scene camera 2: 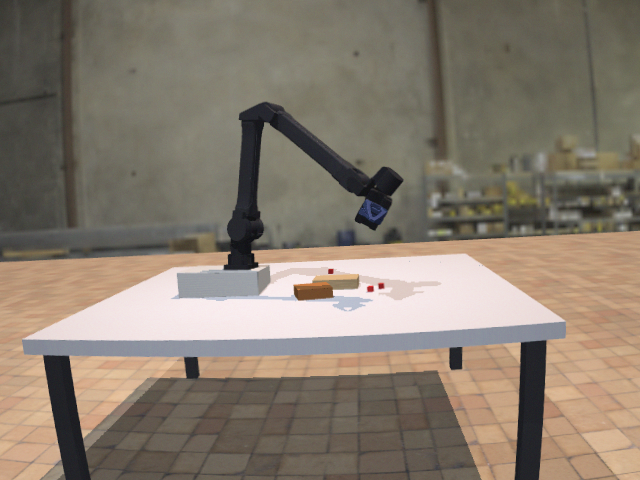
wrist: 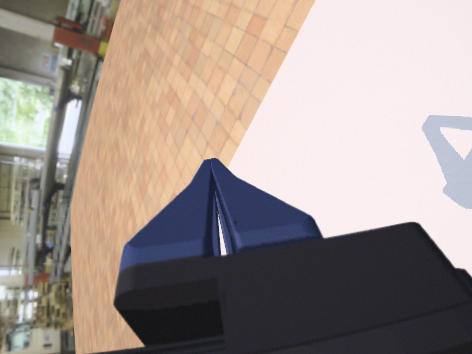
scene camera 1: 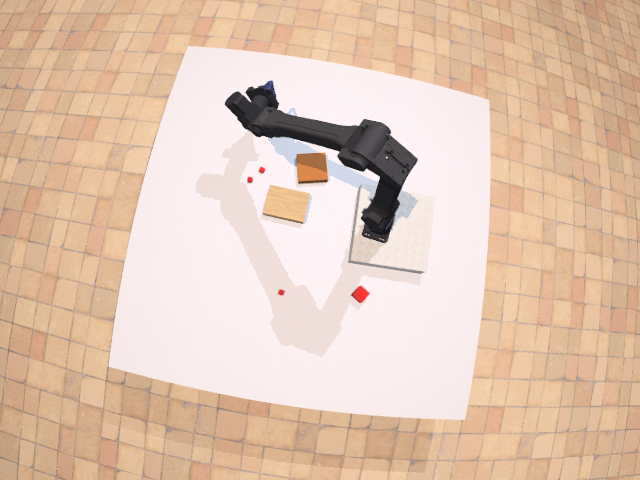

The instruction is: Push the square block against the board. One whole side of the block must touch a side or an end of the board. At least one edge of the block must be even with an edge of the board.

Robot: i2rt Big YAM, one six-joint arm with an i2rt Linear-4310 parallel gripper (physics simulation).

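Places are measured from the arm's base along level axes (x ahead, y left, z up), in centimetres.
Pixels of known places: gripper, fingertip midpoint: (scene camera 2: 371,220) (wrist: 211,169) (scene camera 1: 270,81); arm's base at its link origin: (scene camera 2: 241,268) (scene camera 1: 378,222).
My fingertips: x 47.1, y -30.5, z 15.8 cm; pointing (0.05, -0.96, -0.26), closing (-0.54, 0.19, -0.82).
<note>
For each thing: its middle in the pictures, then the offset to it from my fingertips.
- square block at the middle of its body: (scene camera 2: 312,291) (scene camera 1: 311,168) dy +17.3, dx -20.6, dz -21.2 cm
- board at the middle of its body: (scene camera 2: 336,282) (scene camera 1: 286,204) dy +32.5, dx -16.2, dz -21.2 cm
- small red cube at the middle of its body: (scene camera 1: 280,292) dy +61.2, dx -23.4, dz -22.0 cm
- larger red cube at the middle of its body: (scene camera 1: 360,294) dy +54.3, dx -48.5, dz -20.8 cm
The square block (scene camera 1: 311,168) (scene camera 2: 313,291), orange-brown, lies flat on the table. The board (scene camera 1: 286,204) (scene camera 2: 336,281) is a light wooden rectangle, lying flat. In scene camera 1 the block is above and a little right of the board, with a narrow gap between them, and their sides are turned slightly differently. My gripper (scene camera 1: 270,84) (scene camera 2: 373,212) (wrist: 211,169) is shut and empty, its blue fingertips meeting. It hangs well above the table, up and left of the block in scene camera 1. Neither block nor board shows in the wrist view.
Two small red cubes (scene camera 1: 261,169) (scene camera 1: 249,179) lie left of the block, above the board's left end. Another small red cube (scene camera 1: 281,292) and a larger red cube (scene camera 1: 360,294) lie lower down. My arm stands on a pale base slab (scene camera 1: 413,242) (scene camera 2: 217,284) at the right in scene camera 1.
</note>
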